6 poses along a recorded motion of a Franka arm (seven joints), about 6.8 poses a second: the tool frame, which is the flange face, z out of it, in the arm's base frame.
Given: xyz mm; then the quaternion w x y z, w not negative.
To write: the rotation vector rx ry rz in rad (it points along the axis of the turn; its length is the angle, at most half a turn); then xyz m. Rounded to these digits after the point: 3 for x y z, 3 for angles.
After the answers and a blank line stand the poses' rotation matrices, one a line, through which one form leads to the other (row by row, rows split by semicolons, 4 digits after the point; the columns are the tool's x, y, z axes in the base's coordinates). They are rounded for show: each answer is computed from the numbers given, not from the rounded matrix.
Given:
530 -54 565 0.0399 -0.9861 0.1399 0.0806
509 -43 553 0.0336 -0.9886 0.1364 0.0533
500 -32 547 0.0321 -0.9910 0.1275 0.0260
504 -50 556 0.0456 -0.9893 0.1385 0.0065
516 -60 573 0.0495 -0.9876 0.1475 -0.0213
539 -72 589 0.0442 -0.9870 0.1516 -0.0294
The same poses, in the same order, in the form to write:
-3.022 0.429 0.247 0.530 -0.054 0.565
-3.041 0.420 0.164 0.509 -0.043 0.553
-3.051 0.393 0.080 0.500 -0.032 0.547
-3.021 0.423 0.020 0.504 -0.050 0.556
-3.008 0.449 -0.065 0.516 -0.060 0.573
-3.016 0.463 -0.090 0.539 -0.072 0.589

0.9479 -0.2823 -0.1478; -0.2695 -0.9577 0.1012; -0.1701 -0.0561 -0.9838
0.9571 -0.2733 -0.0962; -0.2661 -0.9605 0.0810; -0.1146 -0.0519 -0.9921
0.9661 -0.2544 -0.0433; -0.2510 -0.9654 0.0702; -0.0597 -0.0570 -0.9966
0.9616 -0.2746 -0.0002; -0.2734 -0.9575 0.0920; -0.0255 -0.0884 -0.9958
0.9556 -0.2892 0.0567; -0.2934 -0.9516 0.0915; 0.0275 -0.1041 -0.9942
0.9523 -0.2967 0.0714; -0.3019 -0.9501 0.0783; 0.0446 -0.0962 -0.9944

